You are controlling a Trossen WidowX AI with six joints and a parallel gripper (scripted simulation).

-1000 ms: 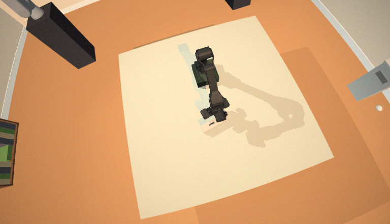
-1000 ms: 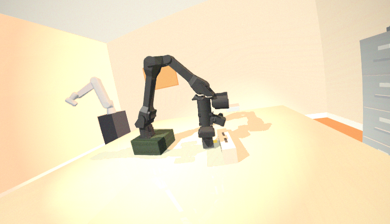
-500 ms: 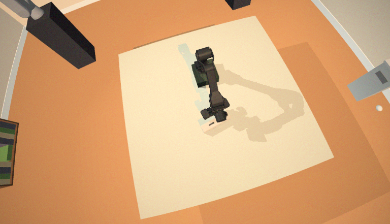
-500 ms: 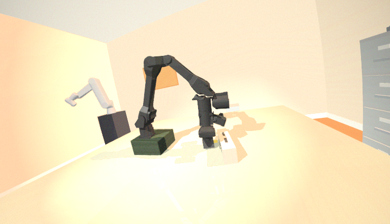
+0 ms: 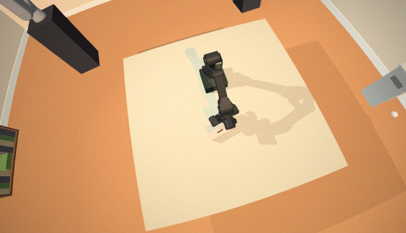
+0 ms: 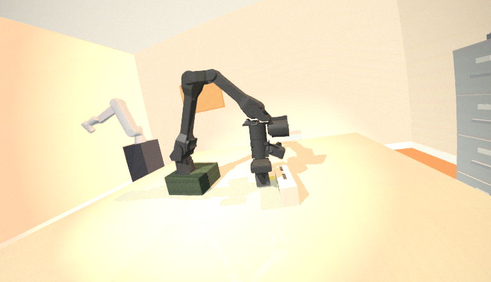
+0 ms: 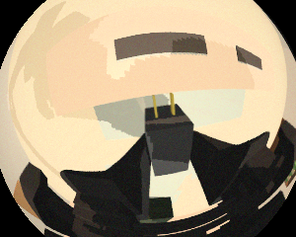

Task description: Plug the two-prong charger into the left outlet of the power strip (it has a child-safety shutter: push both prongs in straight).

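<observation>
Now: the dark grey charger 20 mm ahead of my gripper tip and 10 mm above it.
</observation>
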